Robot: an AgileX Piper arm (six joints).
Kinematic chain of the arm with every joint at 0, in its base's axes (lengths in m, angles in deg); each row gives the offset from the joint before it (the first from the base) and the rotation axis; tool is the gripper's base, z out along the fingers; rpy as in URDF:
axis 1: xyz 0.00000 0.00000 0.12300 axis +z
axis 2: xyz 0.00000 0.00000 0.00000 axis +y
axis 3: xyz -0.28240 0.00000 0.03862 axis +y
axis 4: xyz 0.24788 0.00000 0.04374 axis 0.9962 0 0.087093
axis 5: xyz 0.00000 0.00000 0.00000 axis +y
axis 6: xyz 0.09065 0.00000 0.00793 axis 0.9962 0 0.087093
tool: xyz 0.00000 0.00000 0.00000 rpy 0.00 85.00 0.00
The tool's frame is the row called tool.
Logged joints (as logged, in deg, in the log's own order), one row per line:
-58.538, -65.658, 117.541, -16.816, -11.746, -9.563
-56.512, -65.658, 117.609, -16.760, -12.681, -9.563
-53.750, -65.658, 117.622, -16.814, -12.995, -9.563
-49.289, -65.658, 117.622, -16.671, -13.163, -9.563
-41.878, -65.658, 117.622, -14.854, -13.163, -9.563
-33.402, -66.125, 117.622, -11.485, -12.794, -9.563
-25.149, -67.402, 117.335, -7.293, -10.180, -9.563
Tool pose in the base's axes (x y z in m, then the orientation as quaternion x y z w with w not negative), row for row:
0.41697, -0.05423, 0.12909, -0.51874, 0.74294, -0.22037, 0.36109
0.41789, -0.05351, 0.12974, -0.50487, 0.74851, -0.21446, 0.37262
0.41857, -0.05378, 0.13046, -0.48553, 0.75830, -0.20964, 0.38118
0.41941, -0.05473, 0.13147, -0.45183, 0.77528, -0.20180, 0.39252
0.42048, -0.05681, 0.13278, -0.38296, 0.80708, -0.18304, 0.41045
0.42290, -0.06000, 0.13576, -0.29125, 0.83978, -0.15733, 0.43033
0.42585, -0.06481, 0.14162, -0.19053, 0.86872, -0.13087, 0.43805
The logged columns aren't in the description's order. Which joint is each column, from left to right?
Columns, left to right: axis 4, axis 3, axis 2, axis 6, axis 5, axis 1.
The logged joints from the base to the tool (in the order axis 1, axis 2, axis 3, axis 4, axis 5, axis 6), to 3 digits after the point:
-9.563, 117.541, -65.658, -58.538, -11.746, -16.816
-9.563, 117.609, -65.658, -56.512, -12.681, -16.760
-9.563, 117.622, -65.658, -53.750, -12.995, -16.814
-9.563, 117.622, -65.658, -49.289, -13.163, -16.671
-9.563, 117.622, -65.658, -41.878, -13.163, -14.854
-9.563, 117.622, -66.125, -33.402, -12.794, -11.485
-9.563, 117.335, -67.402, -25.149, -10.180, -7.293

